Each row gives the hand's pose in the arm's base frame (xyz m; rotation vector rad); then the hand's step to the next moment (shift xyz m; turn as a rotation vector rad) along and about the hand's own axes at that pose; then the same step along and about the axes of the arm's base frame.
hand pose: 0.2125 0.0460 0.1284 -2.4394 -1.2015 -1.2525
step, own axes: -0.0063 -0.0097 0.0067 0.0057 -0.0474 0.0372
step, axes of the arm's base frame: -0.0048 0.0058 -0.0110 -0.0088 0.0519 -0.0298
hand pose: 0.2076 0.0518 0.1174 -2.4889 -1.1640 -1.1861
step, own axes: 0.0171 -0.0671 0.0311 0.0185 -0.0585 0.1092
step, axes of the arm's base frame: -0.0219 0.0695 -0.0211 0.0314 0.0980 -0.0714
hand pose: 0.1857 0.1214 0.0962 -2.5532 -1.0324 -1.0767
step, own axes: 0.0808 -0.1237 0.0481 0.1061 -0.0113 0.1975
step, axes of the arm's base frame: -0.0153 0.1543 0.0093 0.1555 0.1458 -0.0703
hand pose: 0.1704 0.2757 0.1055 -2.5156 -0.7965 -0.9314
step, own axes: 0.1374 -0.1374 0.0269 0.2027 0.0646 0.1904
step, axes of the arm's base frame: 0.0156 0.1737 0.0898 0.2589 0.1200 -0.0088
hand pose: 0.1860 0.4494 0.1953 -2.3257 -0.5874 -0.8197
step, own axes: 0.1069 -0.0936 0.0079 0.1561 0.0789 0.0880
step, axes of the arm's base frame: 0.0258 0.0946 0.1031 0.1921 0.0326 0.0189
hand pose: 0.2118 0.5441 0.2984 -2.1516 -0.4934 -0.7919
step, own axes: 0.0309 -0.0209 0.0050 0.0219 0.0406 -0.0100
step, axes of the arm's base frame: 0.0126 0.0196 0.0296 0.0354 -0.0312 -0.0018
